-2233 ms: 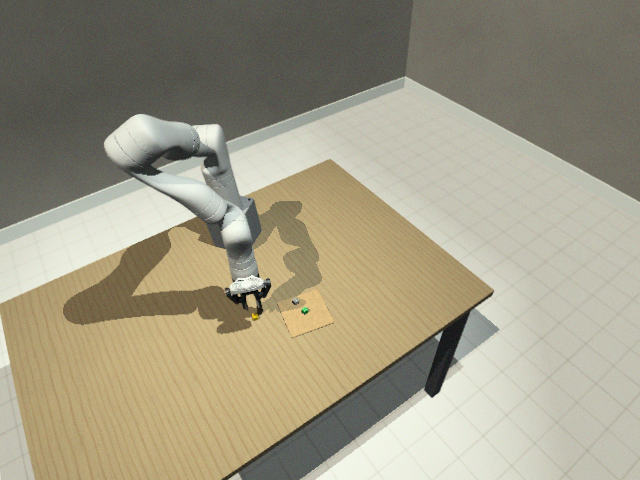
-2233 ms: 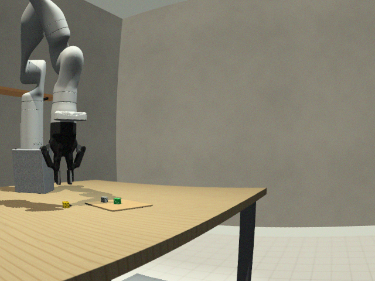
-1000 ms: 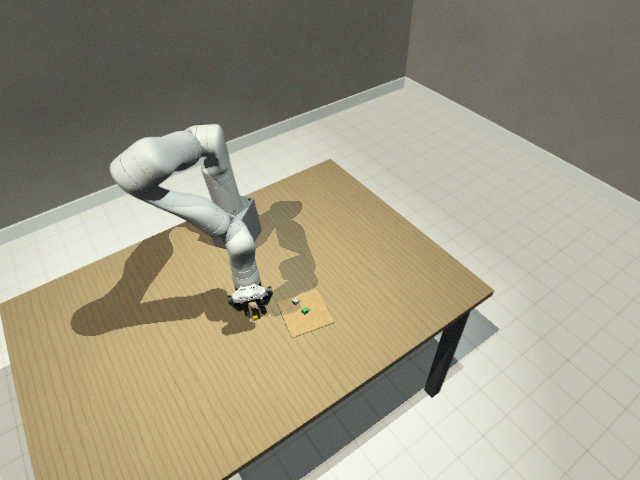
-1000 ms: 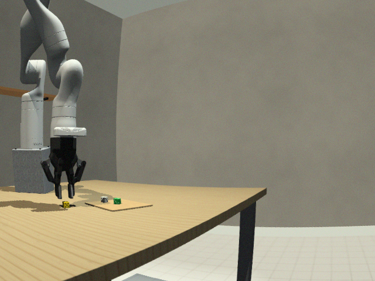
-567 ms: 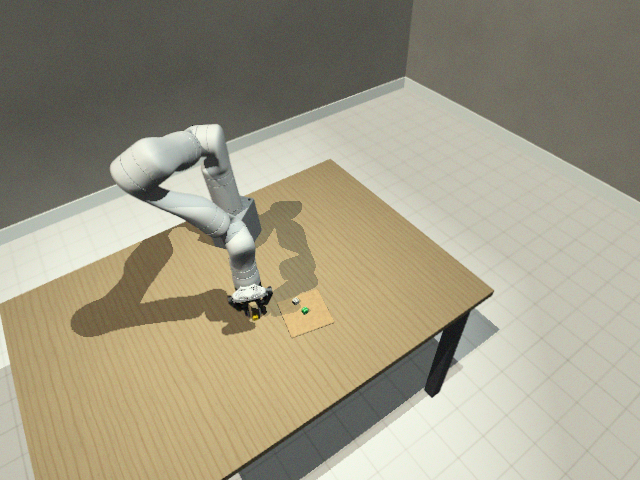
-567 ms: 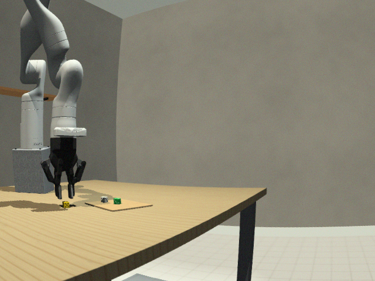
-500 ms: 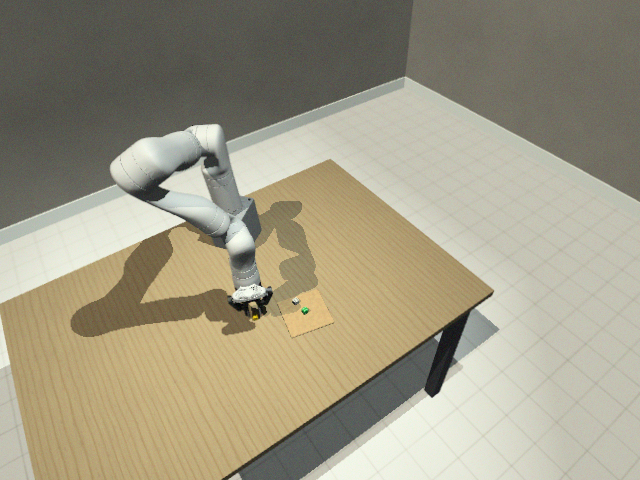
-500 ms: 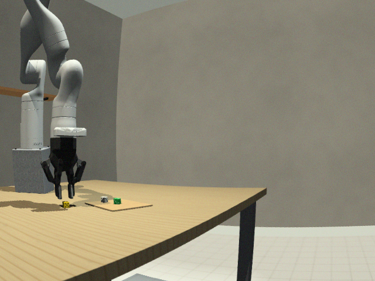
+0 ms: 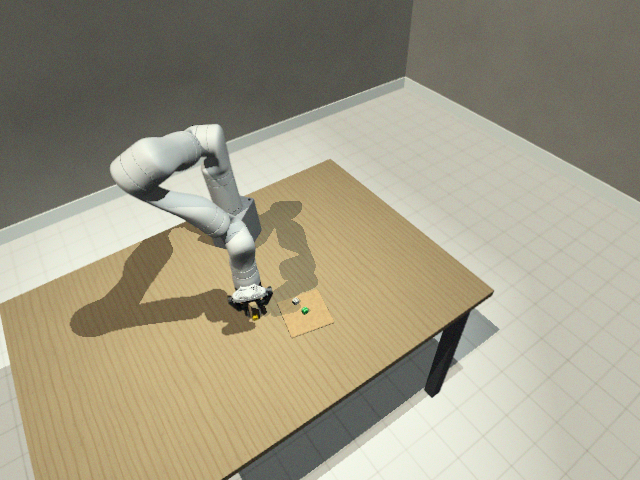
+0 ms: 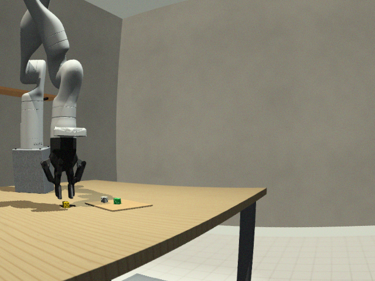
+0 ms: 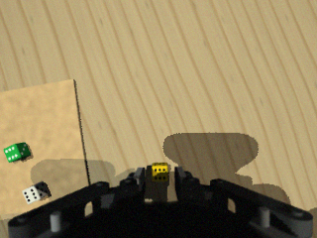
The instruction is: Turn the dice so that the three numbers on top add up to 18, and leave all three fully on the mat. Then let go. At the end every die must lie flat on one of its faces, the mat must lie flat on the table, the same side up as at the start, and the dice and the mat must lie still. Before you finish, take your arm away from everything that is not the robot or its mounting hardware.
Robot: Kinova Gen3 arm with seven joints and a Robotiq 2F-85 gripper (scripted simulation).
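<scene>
Now: hand 30 mm above the yellow die. From my hand the other things lie so: white die (130 mm to the left, 30 mm below, 30 mm ahead); tan mat (140 mm to the left, 70 mm ahead, 40 mm below); green die (140 mm to the left, 70 mm ahead, 30 mm below).
</scene>
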